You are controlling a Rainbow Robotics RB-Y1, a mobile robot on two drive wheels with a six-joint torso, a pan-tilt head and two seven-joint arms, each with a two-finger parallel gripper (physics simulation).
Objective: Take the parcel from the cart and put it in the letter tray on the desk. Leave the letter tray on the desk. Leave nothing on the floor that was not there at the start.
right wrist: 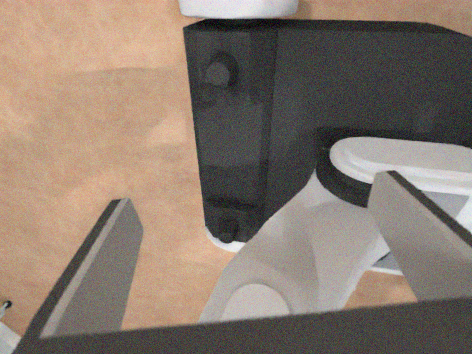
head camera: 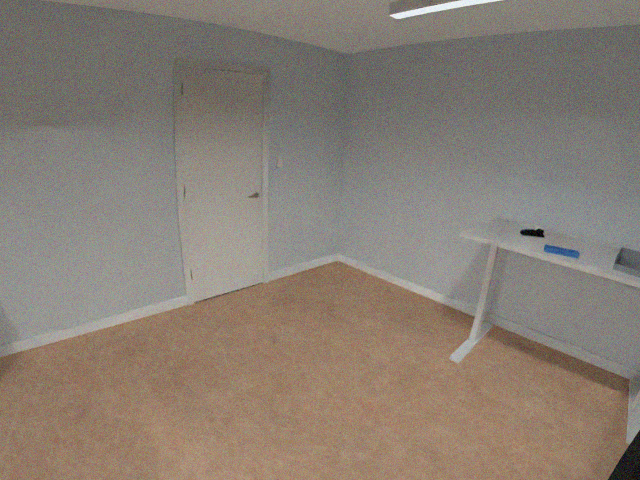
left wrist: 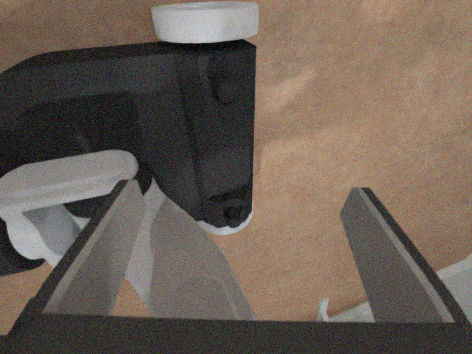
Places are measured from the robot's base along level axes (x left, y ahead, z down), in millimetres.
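Where they show: left gripper, fingertip midpoint: point(left wrist: 244, 197); right gripper, fingertip midpoint: point(right wrist: 253, 202).
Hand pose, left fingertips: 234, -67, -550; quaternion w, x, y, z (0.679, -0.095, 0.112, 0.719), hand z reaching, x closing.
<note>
After its pixels a point has its place, as x, y, z.
The desk point(head camera: 516, 246) {-1929, 633, -950} stands against the right wall in the head view. A grey open tray point(head camera: 627, 262) {-2365, 69, -952}, seemingly the letter tray, sits on it and is cut off by the picture's right edge; its inside is mostly hidden. The parcel and the cart do not show in the head view. My left gripper point(left wrist: 244, 197) {234, -67, -550} is open, with nothing between its fingertips, over the floor beside the robot's own dark base. My right gripper point(right wrist: 253, 202) {-211, -100, -544} is open and empty, also beside the base. Both are far from the tray.
A blue block-like object point(head camera: 561, 251) {-2053, 396, -972} and a small black object point(head camera: 532, 233) {-2306, 691, -967} lie on the desk. The desk's leg point(head camera: 483, 294) {-2192, 911, -445} has a foot reaching out over the floor. A closed door point(head camera: 222, 180) {-836, 2686, -1091} is in the left wall. Pale parts point(left wrist: 457, 280) {-2367, 2668, -157} at the wrist view's lower edge are unclear.
</note>
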